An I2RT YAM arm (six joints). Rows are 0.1 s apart.
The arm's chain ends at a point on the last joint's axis. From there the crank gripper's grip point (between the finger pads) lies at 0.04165 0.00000 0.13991 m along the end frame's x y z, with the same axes.
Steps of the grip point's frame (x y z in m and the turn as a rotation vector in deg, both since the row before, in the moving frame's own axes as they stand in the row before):
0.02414, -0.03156, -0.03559, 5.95, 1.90, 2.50
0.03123, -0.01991, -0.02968, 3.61, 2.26, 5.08
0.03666, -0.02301, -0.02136, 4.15, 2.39, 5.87
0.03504, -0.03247, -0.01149, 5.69, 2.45, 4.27
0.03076, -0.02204, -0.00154, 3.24, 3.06, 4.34
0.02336, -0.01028, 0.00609, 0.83, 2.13, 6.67
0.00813, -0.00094, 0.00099, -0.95, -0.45, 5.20
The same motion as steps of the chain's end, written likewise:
0.01926, -0.01905, -0.03348, 5.95, 1.90, 2.50
0.02553, -0.01510, -0.02777, 3.61, 2.26, 5.08
0.03058, -0.01752, -0.01929, 4.15, 2.39, 5.87
0.02871, -0.02202, -0.00905, 5.69, 2.45, 4.27
0.02318, -0.01764, 0.00101, 3.24, 3.06, 4.34
0.01836, -0.01341, 0.00771, 0.83, 2.13, 6.67
0.00951, -0.00698, 0.00072, -0.95, -0.45, 5.20

